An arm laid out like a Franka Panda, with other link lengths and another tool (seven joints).
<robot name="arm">
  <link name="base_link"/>
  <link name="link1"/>
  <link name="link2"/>
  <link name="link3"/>
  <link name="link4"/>
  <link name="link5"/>
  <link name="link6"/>
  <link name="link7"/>
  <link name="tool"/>
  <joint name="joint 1" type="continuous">
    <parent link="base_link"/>
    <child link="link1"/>
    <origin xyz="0 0 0.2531"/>
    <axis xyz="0 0 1"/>
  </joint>
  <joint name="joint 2" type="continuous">
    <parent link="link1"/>
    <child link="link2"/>
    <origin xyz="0 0 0" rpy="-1.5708 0 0"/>
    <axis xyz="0 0 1"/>
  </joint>
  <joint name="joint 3" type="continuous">
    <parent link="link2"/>
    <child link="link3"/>
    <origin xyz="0 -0.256 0" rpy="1.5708 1.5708 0"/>
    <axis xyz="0 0 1"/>
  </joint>
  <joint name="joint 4" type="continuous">
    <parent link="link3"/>
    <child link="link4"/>
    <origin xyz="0 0.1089 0" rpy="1.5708 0 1.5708"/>
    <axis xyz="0 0 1"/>
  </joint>
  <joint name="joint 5" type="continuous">
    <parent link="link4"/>
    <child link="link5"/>
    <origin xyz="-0.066 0.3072 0" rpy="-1.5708 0 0"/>
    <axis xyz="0 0 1"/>
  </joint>
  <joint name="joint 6" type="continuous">
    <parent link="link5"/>
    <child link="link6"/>
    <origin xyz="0 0 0" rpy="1.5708 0 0"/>
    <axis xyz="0 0 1"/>
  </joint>
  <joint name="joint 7" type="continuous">
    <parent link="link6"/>
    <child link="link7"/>
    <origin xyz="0.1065 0 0" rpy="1.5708 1.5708 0"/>
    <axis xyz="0 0 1"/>
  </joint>
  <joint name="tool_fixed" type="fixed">
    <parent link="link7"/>
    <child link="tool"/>
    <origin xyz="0.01 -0.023 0.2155" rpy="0.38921 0 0.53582"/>
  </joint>
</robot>
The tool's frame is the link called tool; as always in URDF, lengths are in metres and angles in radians. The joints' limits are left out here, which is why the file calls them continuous.
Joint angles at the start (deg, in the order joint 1, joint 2, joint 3, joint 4, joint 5, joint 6, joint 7):
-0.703, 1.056, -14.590, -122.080, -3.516, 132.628, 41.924
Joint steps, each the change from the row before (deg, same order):
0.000, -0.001, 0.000, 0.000, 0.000, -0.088, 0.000
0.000, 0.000, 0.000, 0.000, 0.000, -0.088, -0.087
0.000, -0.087, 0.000, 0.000, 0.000, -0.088, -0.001
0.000, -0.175, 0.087, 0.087, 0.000, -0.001, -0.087
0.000, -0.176, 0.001, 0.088, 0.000, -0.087, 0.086
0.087, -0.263, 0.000, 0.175, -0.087, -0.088, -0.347
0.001, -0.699, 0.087, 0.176, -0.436, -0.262, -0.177
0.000, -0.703, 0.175, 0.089, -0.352, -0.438, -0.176
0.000, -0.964, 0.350, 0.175, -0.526, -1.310, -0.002
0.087, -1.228, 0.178, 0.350, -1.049, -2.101, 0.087
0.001, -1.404, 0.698, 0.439, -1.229, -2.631, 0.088
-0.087, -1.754, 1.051, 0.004, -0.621, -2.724, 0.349
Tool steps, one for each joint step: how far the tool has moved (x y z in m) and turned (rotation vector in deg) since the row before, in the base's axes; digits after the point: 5 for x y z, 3 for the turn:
-0.00030, 0.00006, -0.00019, 0.020, 0.084, -0.005
-0.00033, 0.00005, -0.00020, 0.008, 0.093, 0.081
-0.00021, 0.00006, 0.00060, 0.019, -0.001, -0.004
0.00077, 0.00066, 0.00223, -0.036, -0.250, 0.173
0.00036, -0.00005, 0.00207, 0.008, -0.184, -0.088
0.00082, 0.00044, 0.00346, -0.153, -0.295, 0.470
0.00042, 0.00001, 0.00699, -0.381, -0.501, 0.476
-0.00045, 0.00115, 0.00599, -0.258, -0.268, 0.501
-0.00253, 0.00281, 0.00695, -0.226, 0.258, 0.529
-0.00487, 0.00115, 0.00870, -0.560, 0.699, 0.525
-0.00576, 0.00445, 0.00981, -0.724, 0.988, 0.932
-0.00756, 0.00819, 0.00962, -0.159, 0.993, 0.613

